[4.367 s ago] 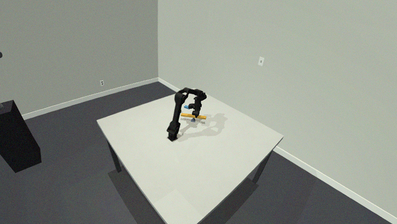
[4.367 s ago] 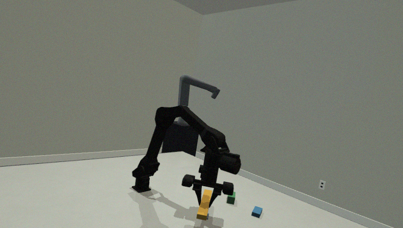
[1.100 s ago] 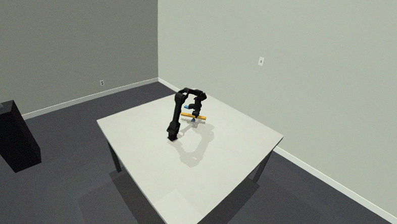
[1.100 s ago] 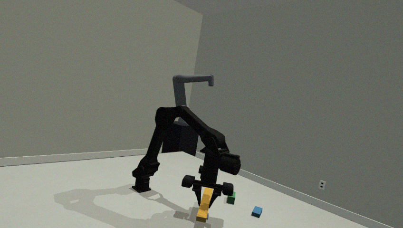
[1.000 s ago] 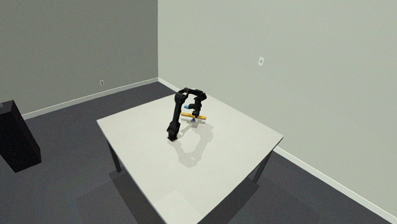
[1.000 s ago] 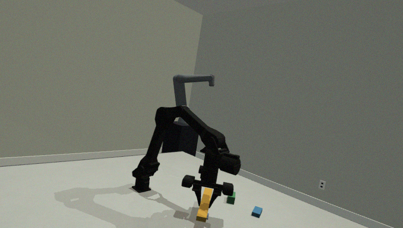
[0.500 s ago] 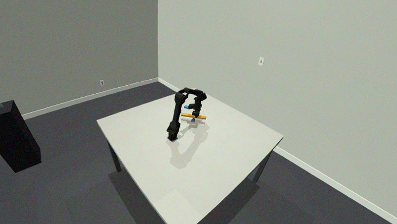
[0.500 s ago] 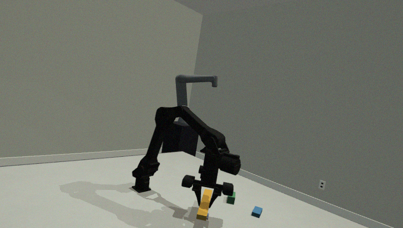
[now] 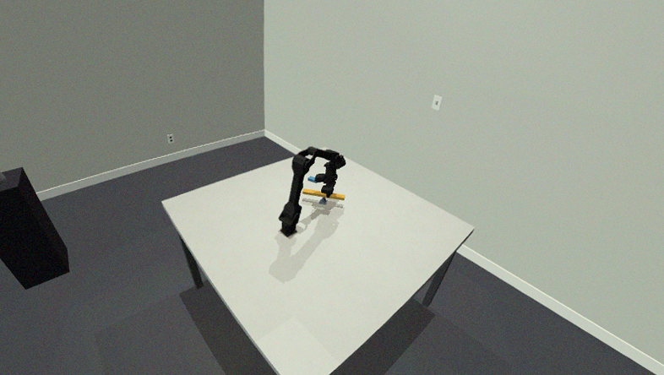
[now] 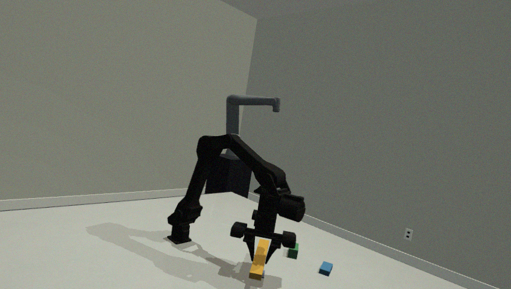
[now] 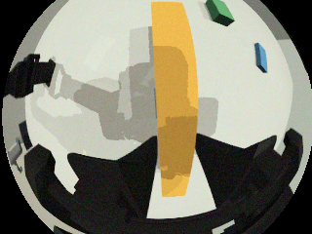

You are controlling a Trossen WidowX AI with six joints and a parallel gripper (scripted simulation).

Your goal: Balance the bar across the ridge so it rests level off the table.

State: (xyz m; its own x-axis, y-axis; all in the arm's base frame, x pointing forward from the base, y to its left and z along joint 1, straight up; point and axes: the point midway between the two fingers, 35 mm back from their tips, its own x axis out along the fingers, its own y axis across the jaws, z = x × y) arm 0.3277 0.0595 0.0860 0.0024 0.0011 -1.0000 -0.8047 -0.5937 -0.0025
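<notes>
My gripper tip is 20 mm past the orange bar and 20 mm to the right of it. Round my gripper tip: blue cube (90 mm ahead, 240 mm to the left, 40 mm below); then green cube (40 mm behind, 240 mm to the left, 40 mm below).
</notes>
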